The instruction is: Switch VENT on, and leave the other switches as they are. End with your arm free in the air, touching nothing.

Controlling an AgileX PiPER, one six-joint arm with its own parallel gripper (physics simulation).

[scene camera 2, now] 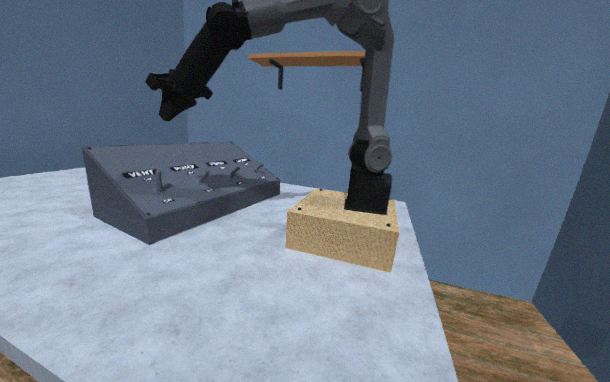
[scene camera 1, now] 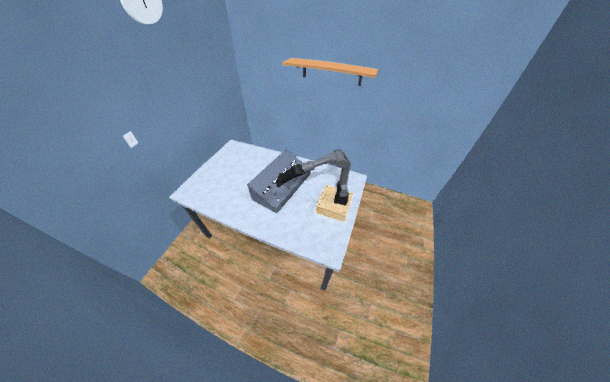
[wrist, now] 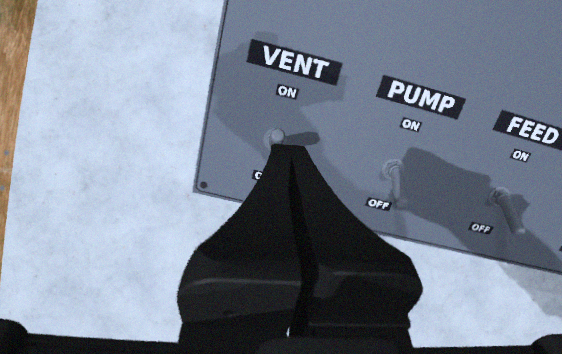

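The VENT switch (scene camera 2: 159, 182) (wrist: 276, 135) on the grey sloped panel (scene camera 1: 267, 180) (scene camera 2: 117, 172) (wrist: 450, 45) has its lever standing out from the face, seen nearly end-on in the wrist view and tipped slightly toward ON. The PUMP lever (scene camera 2: 206, 177) (wrist: 397, 186) and the FEED lever (scene camera 2: 235, 172) (wrist: 511, 214) lean toward OFF. A fourth lever (scene camera 2: 258, 168) stands at the panel's far end; its label is too blurred to read. My gripper (scene camera 1: 278, 183) (scene camera 2: 168, 118) (wrist: 286, 164) is shut and empty, in the air well above the panel, touching nothing.
The arm's base stands on a wooden block (scene camera 1: 330, 209) (scene camera 2: 340, 235) near the right edge of the white table (scene camera 1: 215, 175) (scene camera 2: 225, 310) (wrist: 100, 125). An orange shelf (scene camera 1: 330, 66) (scene camera 2: 310, 59) is on the back wall.
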